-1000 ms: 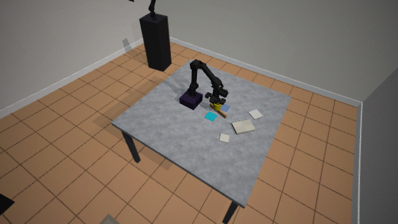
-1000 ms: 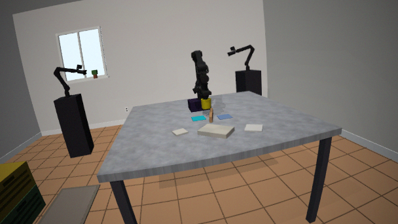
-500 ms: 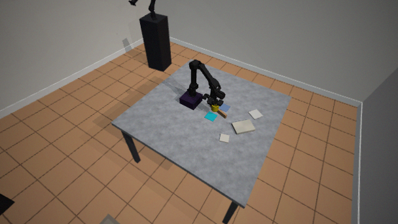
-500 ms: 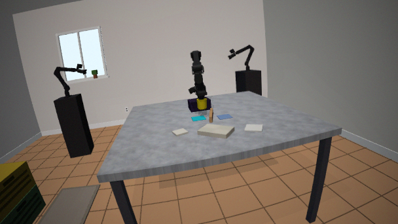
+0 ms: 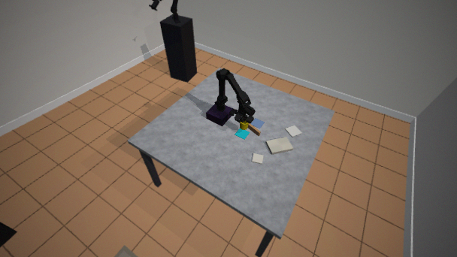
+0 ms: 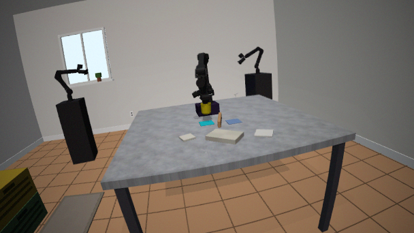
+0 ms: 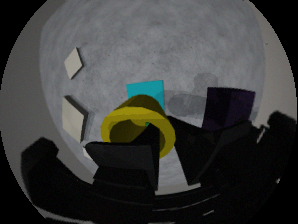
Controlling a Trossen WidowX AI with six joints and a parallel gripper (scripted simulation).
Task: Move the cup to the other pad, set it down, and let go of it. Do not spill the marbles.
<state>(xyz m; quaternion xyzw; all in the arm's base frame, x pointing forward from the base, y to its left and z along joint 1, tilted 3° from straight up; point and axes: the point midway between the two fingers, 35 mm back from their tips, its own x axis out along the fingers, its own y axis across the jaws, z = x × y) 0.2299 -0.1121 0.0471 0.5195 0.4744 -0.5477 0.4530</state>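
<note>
My gripper tip is 3 cm short of the cyan pad, 1 cm to the left of it and 11 cm above it. From my gripper tip the other things lie so: wooden bar (6 cm ahead, 8 cm to the left, 9 cm below); then blue pad (10 cm ahead, 16 cm to the left, 11 cm below); then yellow cup (2 cm ahead).
</note>
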